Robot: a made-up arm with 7 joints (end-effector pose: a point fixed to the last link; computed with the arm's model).
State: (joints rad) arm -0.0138 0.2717 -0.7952 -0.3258 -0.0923 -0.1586 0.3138
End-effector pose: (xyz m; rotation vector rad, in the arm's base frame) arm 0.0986 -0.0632 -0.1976 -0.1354 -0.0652 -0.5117
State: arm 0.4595 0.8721 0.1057 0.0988 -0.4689 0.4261 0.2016
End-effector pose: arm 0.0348 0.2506 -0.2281 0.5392 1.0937 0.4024
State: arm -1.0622 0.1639 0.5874 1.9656 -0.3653 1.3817 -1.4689
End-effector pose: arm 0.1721 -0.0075 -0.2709 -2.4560 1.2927 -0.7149
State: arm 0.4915 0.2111 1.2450 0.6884 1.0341 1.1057 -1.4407
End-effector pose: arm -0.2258 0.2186 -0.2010 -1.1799 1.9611 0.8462
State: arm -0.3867 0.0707 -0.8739 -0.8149 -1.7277 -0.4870 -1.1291
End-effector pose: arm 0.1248 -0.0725 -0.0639 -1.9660 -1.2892 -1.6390
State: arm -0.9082 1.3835 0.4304 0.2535 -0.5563 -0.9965 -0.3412
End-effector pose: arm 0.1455 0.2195 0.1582 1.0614 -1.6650 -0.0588
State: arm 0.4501 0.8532 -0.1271 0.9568 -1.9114 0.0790 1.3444
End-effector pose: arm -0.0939 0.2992 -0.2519 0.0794 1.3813 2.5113
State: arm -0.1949 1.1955 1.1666 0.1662 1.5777 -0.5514 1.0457
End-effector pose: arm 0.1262 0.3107 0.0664 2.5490 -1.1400 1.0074
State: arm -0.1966 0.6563 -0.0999 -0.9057 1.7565 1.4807 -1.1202
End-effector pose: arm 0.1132 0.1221 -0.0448 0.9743 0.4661 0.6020
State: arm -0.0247 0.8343 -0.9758 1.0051 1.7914 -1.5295 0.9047
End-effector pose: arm -0.0676 0.2132 -0.2741 0.3516 0.2609 -2.0179
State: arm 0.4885 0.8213 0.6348 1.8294 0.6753 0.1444 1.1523
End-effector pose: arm -0.2435 0.2811 -0.1582 2.1035 1.9792 0.8954
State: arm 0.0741 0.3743 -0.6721 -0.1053 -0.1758 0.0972 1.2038
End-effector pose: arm 0.0865 -0.0118 -0.2672 0.3401 0.3542 0.5056
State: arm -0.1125 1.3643 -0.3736 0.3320 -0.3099 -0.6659 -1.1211
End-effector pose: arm 0.1794 0.2405 -0.1293 0.8994 0.6072 -1.4752
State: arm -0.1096 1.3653 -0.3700 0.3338 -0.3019 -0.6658 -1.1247
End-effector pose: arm 0.1790 0.2410 -0.1292 0.9050 0.6165 -1.4786
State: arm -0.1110 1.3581 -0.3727 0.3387 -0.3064 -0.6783 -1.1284
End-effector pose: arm 0.1786 0.2405 -0.1305 0.8985 0.6035 -1.4851
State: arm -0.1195 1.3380 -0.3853 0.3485 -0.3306 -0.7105 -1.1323
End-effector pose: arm 0.1782 0.2381 -0.1340 0.8736 0.5550 -1.4953
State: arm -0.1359 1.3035 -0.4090 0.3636 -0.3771 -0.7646 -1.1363
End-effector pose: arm 0.1778 0.2335 -0.1397 0.8294 0.4663 -1.5060
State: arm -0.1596 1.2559 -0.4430 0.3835 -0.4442 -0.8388 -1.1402
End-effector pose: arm 0.1778 0.2268 -0.1469 0.7698 0.3410 -1.5114
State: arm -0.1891 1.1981 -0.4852 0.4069 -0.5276 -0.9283 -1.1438
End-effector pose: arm 0.1782 0.2183 -0.1551 0.7009 0.1885 -1.5047
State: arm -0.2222 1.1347 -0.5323 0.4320 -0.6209 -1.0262 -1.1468
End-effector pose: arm 0.1791 0.2089 -0.1632 0.6297 0.0234 -1.4818
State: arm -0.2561 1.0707 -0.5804 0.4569 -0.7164 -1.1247 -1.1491
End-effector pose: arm 0.1804 0.1991 -0.1708 0.5625 -0.1382 -1.4434
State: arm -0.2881 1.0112 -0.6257 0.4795 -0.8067 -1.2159 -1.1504
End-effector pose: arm 0.1817 0.1899 -0.1774 0.5036 -0.2825 -1.3947
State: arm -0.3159 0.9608 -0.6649 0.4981 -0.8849 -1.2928 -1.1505
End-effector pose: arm 0.1830 0.1818 -0.1828 0.4557 -0.3993 -1.3439
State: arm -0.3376 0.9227 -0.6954 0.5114 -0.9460 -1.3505 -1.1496
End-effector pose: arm 0.1841 0.1755 -0.1867 0.4197 -0.4844 -1.2994
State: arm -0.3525 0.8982 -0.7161 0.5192 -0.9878 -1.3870 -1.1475
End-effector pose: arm 0.1850 0.1713 -0.1891 0.3951 -0.5380 -1.2665
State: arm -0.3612 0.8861 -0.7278 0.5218 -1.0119 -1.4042 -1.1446
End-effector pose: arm 0.1857 0.1690 -0.1902 0.3799 -0.5655 -1.2466
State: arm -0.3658 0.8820 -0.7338 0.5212 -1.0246 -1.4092 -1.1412
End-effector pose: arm 0.1863 0.1680 -0.1904 0.3705 -0.5768 -1.2358
